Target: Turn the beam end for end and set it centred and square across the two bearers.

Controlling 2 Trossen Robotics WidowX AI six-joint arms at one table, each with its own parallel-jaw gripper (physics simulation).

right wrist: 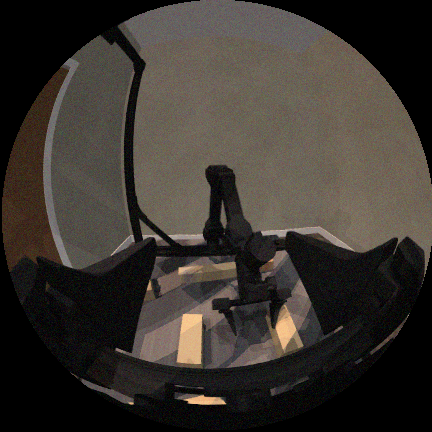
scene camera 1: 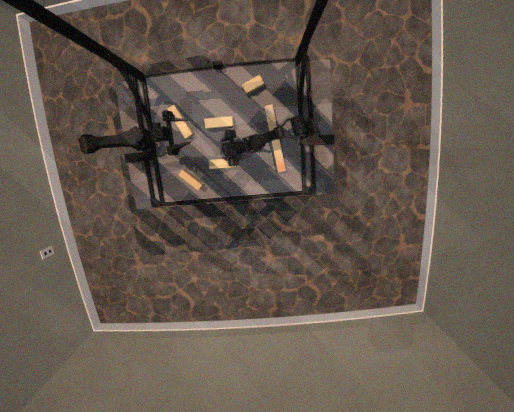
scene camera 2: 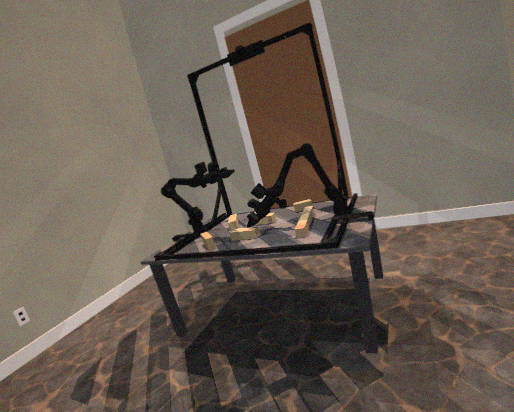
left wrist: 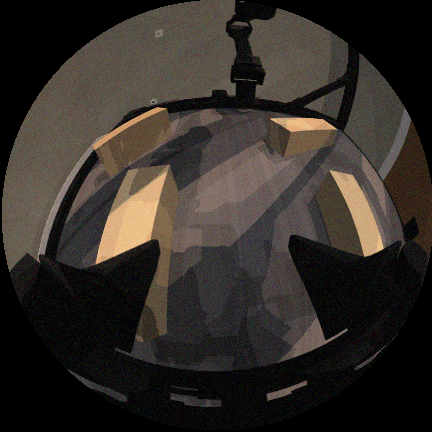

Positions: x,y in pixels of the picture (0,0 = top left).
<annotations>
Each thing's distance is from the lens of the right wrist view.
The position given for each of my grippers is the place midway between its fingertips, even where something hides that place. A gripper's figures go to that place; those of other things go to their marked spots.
my left gripper (right wrist: 254,332): 0.40 m
my right gripper (right wrist: 222,241): 0.10 m
</annotations>
